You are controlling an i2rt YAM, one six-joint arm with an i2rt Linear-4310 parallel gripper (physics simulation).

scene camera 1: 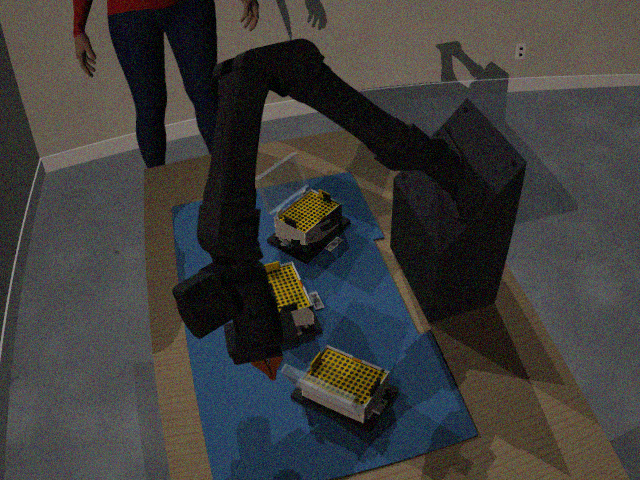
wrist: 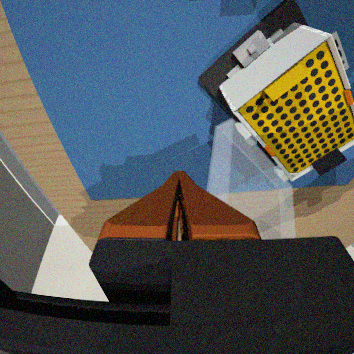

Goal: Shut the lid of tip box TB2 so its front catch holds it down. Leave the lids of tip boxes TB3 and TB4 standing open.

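Frame: origin at the arm's base, x left, y back, z up, level; metres.
Seen in the pictures: gripper, fingertip midpoint: (scene camera 1: 273, 377) (wrist: 178, 178); arm's base, origin of the base link: (scene camera 1: 452, 172).
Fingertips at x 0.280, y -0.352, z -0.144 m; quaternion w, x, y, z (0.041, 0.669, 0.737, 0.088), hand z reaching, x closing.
Note:
Offsets run from my fingertips to a thing's top centre. "spot": to the spot under its first point. Level surfaces: height alone.
Tip box TB2 (scene camera 1: 287, 289) (wrist: 300, 105), white with a yellow rack top, is the middle box on the blue mat. The arm partly covers it in the scene view; in the wrist view it is at upper right. Its clear lid @(spot: dz -0.013, dx -0.009, dy +0.028 m) (wrist: 220, 157) stands open, leaning out towards the gripper side, and the yellow rack is uncovered. My gripper (scene camera 1: 273, 378) (wrist: 178, 178) is shut and empty, with its orange fingertips beside the open lid, apart from it in the wrist view. The tip box at front @(spot: dz -0.054, dx -0.020, dy +0.117 m) (scene camera 1: 346, 377) and the one at back @(spot: dz -0.054, dx -0.450, dy +0.106 m) (scene camera 1: 308, 211) have their clear lids open; their labels are unreadable.
The blue mat @(dz -0.111 m) (scene camera 1: 227, 418) (wrist: 115, 100) lies on a wooden table @(dz -0.114 m) (scene camera 1: 178, 428) (wrist: 30, 120). The black arm base (scene camera 1: 460, 258) stands at the right. The arm passes above the back and middle of the mat. A person's legs (scene camera 1: 180, 67) show behind the table.

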